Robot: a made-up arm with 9 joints.
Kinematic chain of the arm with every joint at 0, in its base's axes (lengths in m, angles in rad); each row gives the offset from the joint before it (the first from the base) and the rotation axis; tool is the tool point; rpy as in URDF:
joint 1: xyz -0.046 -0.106 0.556 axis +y
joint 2: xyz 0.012 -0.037 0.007 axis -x
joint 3: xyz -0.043 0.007 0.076 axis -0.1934 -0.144 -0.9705
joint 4: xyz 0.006 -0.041 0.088 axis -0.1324 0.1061 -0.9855
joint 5: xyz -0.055 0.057 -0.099 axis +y
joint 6: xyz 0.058 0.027 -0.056 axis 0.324 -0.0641 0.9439
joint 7: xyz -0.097 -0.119 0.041 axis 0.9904 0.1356 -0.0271
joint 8: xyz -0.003 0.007 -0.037 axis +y
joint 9: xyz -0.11 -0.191 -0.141 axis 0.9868 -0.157 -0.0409
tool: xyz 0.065 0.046 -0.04 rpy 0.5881 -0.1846 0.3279
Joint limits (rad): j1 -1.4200..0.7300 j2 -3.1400..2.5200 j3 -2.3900..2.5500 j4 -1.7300..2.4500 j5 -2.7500..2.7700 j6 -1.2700..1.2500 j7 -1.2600..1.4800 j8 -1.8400..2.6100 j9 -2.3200..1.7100
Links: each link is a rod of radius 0.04 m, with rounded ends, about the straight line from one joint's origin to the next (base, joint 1, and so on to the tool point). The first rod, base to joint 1, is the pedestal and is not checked.
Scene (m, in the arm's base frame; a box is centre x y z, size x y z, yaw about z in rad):
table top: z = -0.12
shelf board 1: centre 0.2 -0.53 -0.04 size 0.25 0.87 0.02 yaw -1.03
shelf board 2: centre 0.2 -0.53 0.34 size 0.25 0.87 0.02 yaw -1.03
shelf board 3: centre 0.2 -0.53 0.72 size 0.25 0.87 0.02 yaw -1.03
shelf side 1: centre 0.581 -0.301 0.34 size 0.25 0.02 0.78 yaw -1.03
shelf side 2: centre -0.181 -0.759 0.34 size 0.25 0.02 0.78 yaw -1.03
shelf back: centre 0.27 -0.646 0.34 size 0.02 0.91 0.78 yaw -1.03
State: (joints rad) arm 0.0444 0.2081 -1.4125 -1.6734 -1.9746 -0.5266 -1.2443 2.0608 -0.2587
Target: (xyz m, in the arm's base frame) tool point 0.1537 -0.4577 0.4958
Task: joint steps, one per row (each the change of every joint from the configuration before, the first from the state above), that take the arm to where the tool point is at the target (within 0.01 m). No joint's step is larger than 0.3 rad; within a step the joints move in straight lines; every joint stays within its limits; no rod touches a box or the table.
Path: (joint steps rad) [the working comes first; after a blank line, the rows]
Joints at the target: -0.1073 0.2031 -1.7721 -1.7300 -1.5998 -1.2700 -1.2600 2.0676 -0.6788
Straight joint move there: clear.

1: -0.0506 -0.0017 -0.1199 -0.0189 0.1249 -0.2478 -0.0052 0.0023 -0.1400
2: -0.0505 -0.0016 -0.1199 -0.0188 0.1250 -0.2478 -0.0053 0.0022 -0.1401
3: -0.0506 -0.0017 -0.1198 -0.0189 0.1249 -0.2478 -0.0052 0.0023 -0.1400

